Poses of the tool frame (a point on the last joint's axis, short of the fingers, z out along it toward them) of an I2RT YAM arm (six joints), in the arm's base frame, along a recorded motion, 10 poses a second.
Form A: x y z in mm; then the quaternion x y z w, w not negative.
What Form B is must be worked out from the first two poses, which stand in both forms.
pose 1, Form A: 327, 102, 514, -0.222, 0.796, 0.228, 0.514
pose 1, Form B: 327, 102, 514, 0.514, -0.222, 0.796, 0.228
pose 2, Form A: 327, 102, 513, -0.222, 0.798, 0.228, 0.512
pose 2, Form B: 327, 102, 513, 0.512, -0.222, 0.798, 0.228
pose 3, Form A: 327, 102, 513, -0.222, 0.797, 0.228, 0.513
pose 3, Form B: 327, 102, 513, 0.513, -0.222, 0.797, 0.228
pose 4, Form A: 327, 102, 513, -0.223, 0.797, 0.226, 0.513
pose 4, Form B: 327, 102, 513, 0.513, -0.223, 0.797, 0.226
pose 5, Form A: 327, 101, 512, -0.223, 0.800, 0.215, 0.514
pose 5, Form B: 327, 101, 512, 0.514, -0.223, 0.800, 0.215
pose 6, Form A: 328, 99, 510, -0.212, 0.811, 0.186, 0.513
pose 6, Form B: 328, 99, 510, 0.513, -0.212, 0.811, 0.186
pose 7, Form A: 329, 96, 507, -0.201, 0.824, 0.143, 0.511
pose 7, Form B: 329, 96, 507, 0.511, -0.201, 0.824, 0.143
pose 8, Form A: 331, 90, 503, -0.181, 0.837, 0.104, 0.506
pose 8, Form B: 331, 90, 503, 0.506, -0.181, 0.837, 0.104
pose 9, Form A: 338, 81, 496, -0.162, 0.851, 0.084, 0.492
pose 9, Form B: 338, 81, 496, 0.492, -0.162, 0.851, 0.084
